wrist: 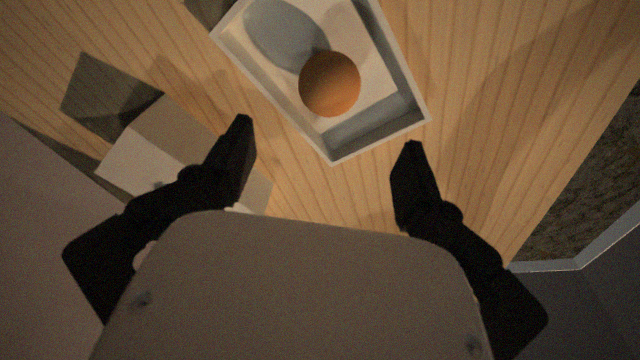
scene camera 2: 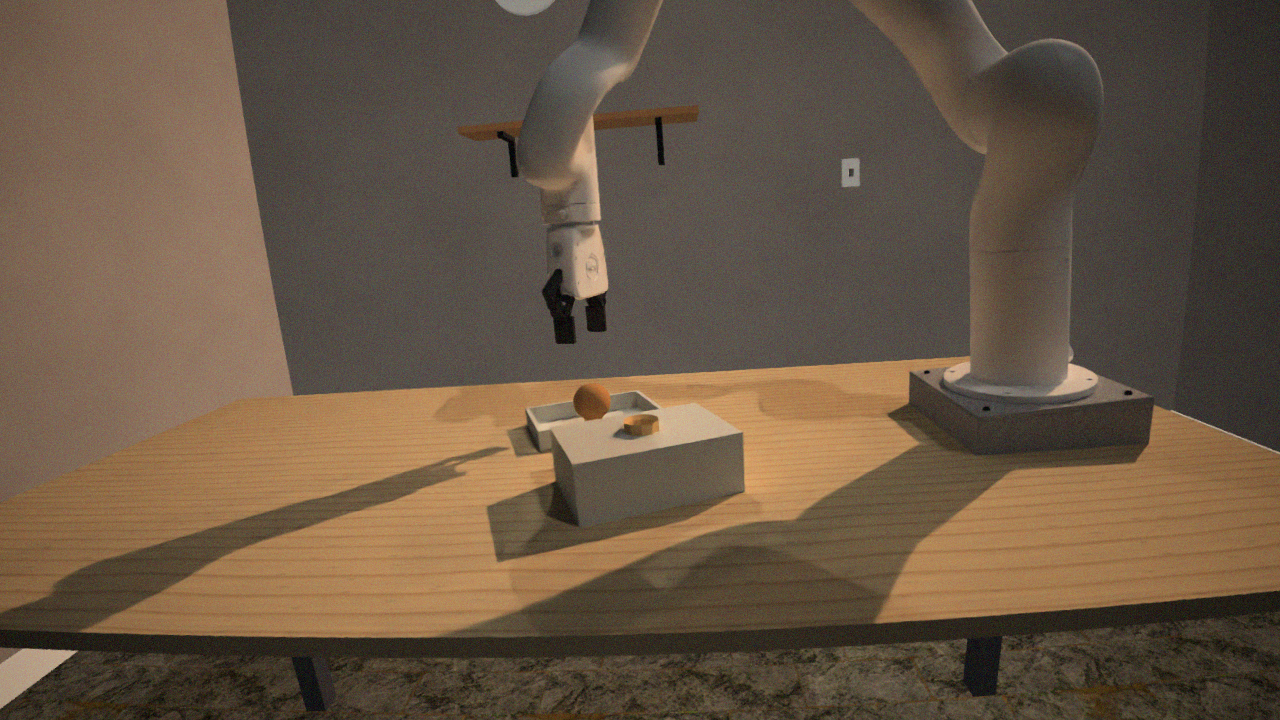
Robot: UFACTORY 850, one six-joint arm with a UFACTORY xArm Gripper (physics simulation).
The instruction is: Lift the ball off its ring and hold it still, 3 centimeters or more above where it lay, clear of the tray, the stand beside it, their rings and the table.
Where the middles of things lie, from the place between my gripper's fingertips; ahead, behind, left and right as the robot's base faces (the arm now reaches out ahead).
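A shallow tray [scene camera 2: 540,418] is 13 cm below my hand, 1 cm to the left of it and 1 cm behind it. Then I see the box-shaped stand [scene camera 2: 607,469], which is 25 cm to the left of my hand, 6 cm behind it and 10 cm below it; going by their middles, of the things named here the stand is the farthest from my hand. As for the orange ball [scene camera 2: 591,401], my hand is 1 cm to the right of it, 1 cm past it and 10 cm above it.
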